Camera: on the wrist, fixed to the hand. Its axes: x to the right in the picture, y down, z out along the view.
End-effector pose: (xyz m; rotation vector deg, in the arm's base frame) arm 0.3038 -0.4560 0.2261 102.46 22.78 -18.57
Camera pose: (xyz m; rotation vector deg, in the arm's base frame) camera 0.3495 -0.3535 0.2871 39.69 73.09 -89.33
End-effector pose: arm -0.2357 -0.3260 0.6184 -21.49 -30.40 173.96
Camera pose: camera -0.2324 -0.3329 0.4909 32.67 -48.37 87.17
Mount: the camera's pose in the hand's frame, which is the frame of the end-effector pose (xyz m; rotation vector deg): 0.0256 0.0497 -0.1148 -21.38 -28.67 -85.92
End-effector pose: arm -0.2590 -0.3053 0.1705 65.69 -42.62 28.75
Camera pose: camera -0.2460 -0.1808 0.1955 66.28 -11.32 -66.45
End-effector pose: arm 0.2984 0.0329 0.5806 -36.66 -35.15 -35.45
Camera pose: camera 0.3860 -0.0233 0.5067 -34.27 -84.27 -116.61
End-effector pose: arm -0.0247 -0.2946 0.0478 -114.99 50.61 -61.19
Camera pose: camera -0.1255 -0.3707 0.0666 154.66 49.73 48.33
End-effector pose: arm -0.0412 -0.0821 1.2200 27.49 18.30 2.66
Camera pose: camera -0.0513 0.0162 1.1392 -12.21 6.10 -81.80
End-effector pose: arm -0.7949 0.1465 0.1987 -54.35 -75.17 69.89
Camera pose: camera -0.6900 0.1958 0.1451 16.62 -116.56 -0.80
